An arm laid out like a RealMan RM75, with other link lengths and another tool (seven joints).
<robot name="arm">
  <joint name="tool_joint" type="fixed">
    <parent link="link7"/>
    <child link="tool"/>
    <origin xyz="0.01 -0.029 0.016" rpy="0.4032 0 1.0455"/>
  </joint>
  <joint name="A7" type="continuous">
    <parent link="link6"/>
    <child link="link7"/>
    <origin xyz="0 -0.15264 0" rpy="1.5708 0 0"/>
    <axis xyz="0 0 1"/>
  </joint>
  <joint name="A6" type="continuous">
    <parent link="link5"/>
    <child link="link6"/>
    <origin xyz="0 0 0" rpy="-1.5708 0 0"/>
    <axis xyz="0 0 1"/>
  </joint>
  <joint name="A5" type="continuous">
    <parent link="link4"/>
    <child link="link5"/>
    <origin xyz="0 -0.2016 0" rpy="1.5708 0 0"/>
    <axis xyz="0 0 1"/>
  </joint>
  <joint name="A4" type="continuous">
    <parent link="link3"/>
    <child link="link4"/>
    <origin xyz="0 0 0" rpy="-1.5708 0 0"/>
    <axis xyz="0 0 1"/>
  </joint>
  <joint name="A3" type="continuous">
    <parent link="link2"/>
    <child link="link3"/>
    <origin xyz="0 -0.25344 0" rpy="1.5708 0 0"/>
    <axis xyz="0 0 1"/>
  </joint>
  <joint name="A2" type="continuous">
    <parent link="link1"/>
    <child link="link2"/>
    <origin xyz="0 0 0" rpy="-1.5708 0 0"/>
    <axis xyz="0 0 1"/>
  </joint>
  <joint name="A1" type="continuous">
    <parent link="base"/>
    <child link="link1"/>
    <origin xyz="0 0 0.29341"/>
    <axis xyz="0 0 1"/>
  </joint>
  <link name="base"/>
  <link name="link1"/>
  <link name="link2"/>
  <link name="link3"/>
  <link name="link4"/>
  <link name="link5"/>
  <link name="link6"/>
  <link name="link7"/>
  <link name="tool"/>
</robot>
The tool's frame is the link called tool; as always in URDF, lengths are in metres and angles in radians. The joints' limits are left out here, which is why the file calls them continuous.
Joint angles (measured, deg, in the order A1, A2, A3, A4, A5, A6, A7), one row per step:
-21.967, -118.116, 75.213, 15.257, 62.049, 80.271, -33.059
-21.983, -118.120, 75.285, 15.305, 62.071, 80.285, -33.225
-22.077, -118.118, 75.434, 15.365, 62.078, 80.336, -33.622
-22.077, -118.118, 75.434, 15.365, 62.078, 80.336, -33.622
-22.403, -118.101, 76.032, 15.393, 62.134, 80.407, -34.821
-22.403, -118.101, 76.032, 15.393, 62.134, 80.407, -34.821
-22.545, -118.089, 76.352, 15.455, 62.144, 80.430, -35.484
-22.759, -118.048, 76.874, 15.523, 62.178, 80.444, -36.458
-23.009, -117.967, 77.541, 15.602, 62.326, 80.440, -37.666
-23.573, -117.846, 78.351, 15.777, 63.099, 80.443, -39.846
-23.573, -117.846, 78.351, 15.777, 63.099, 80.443, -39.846
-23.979, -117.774, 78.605, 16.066, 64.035, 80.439, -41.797
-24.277, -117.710, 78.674, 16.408, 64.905, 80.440, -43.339
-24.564, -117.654, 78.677, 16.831, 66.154, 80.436, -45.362
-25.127, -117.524, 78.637, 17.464, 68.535, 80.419, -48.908
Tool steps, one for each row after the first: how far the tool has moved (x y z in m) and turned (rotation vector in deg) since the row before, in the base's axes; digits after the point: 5 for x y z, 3 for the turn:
0.00028, 0.00001, -0.00022, -0.143, -0.062, -0.001
0.00078, 0.00026, -0.00037, -0.318, -0.187, 0.005
0.00000, 0.00000, 0.00000, 0.000, 0.000, 0.000
0.00194, 0.00037, -0.00196, -1.173, -0.426, 0.084
0.00000, 0.00000, 0.00000, 0.000, 0.000, 0.000
0.00095, 0.00021, -0.00090, -0.599, -0.228, 0.073
0.00122, 0.00020, -0.00144, -0.937, -0.263, 0.108
0.00119, -0.00002, -0.00192, -1.241, -0.200, 0.126
0.00250, 0.00029, -0.00353, -2.269, -0.180, 0.090
0.00000, 0.00000, 0.00000, 0.000, 0.000, 0.000
0.00181, 0.00055, -0.00230, -1.760, -0.158, 0.221
0.00147, 0.00061, -0.00145, -1.311, -0.057, 0.124
0.00122, 0.00019, -0.00208, -1.736, -0.019, 0.315
0.00154, 0.00007, -0.00385, -3.136, 0.228, 0.612

